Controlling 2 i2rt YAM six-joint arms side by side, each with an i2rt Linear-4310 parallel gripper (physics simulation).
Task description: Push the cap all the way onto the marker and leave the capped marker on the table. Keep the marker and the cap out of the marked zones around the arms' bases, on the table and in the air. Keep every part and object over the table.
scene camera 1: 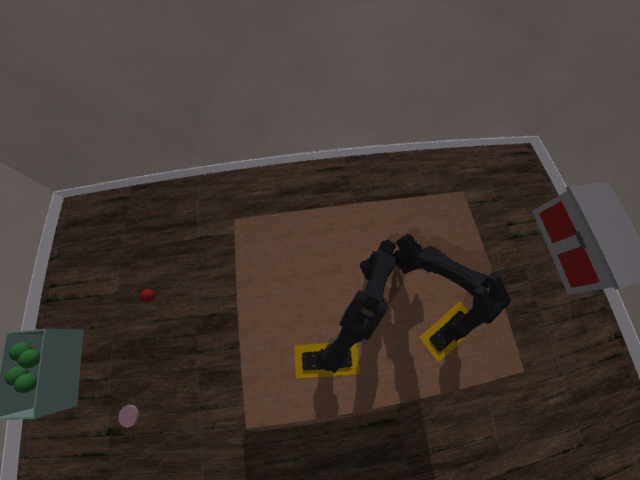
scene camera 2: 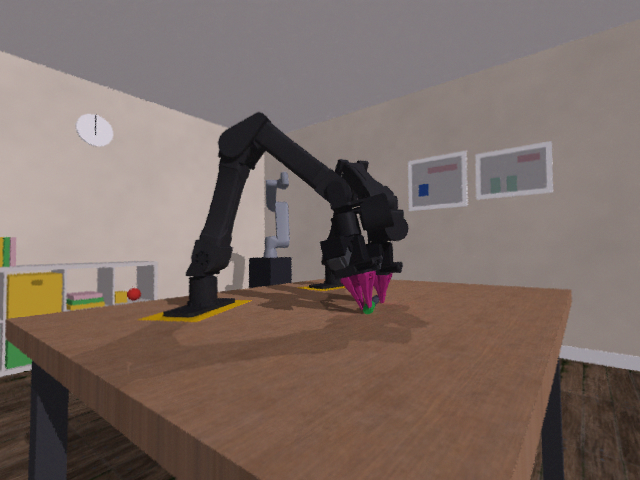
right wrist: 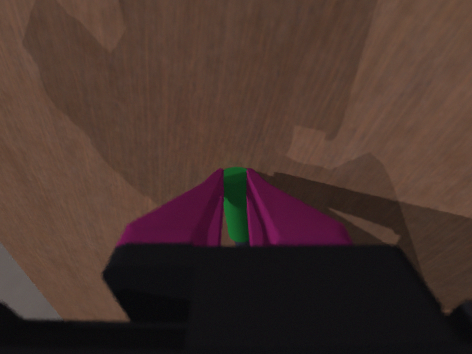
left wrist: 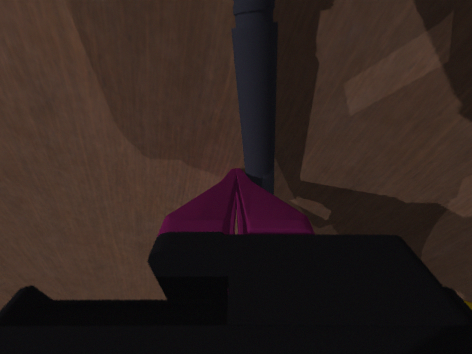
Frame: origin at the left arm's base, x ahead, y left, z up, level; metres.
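Seen in the pictures: left gripper, fingertip midpoint: (scene camera 1: 367, 274) (scene camera 2: 382, 302) (left wrist: 236, 176); right gripper, fingertip midpoint: (scene camera 2: 366, 308) (right wrist: 235, 177); left arm's base, origin of the base link: (scene camera 1: 326, 359) (scene camera 2: 333, 286); right arm's base, origin of the base link: (scene camera 1: 449, 330) (scene camera 2: 203, 308).
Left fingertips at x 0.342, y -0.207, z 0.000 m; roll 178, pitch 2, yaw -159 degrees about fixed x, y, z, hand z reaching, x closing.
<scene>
Offsets run from my left fingertips to a thing's top centre. "pt": to the spot under its first point. Level surfaces: height alone.
The green cap @[dx +0.044, dy -0.120, dz +0.021 m] (scene camera 2: 368, 308) (right wrist: 235, 200) is between the fingertips of my right gripper (scene camera 2: 363, 305) (right wrist: 235, 177), which is shut on it, low over the table. The dark marker @[dx +0.013, dy -0.060, dz +0.020 m] (scene camera 2: 375, 299) (left wrist: 257, 95) runs from the top edge of the left wrist view to the fingertips of my left gripper (scene camera 2: 382, 299) (left wrist: 236, 176). That gripper is shut and empty; its tips are beside the marker's narrow end, which they partly hide. In the right wrist view a dark stub of the marker (right wrist: 242, 244) shows at the cap's near end. How deep it sits is hidden.
Yellow marked zones @[pt dx -0.341, dy +0.323, dz +0.001 m] (scene camera 1: 298, 361) @[pt dx -0.316, dy -0.226, dz +0.000 m] (scene camera 1: 427, 343) surround the two arm bases on the wooden table @[dz +0.000 m] (scene camera 1: 279, 258) (scene camera 2: 310, 387). The two arms meet closely over the table in scene camera 1. A crate (scene camera 1: 59, 366) and a red ball (scene camera 1: 147, 295) are off the table.
</scene>
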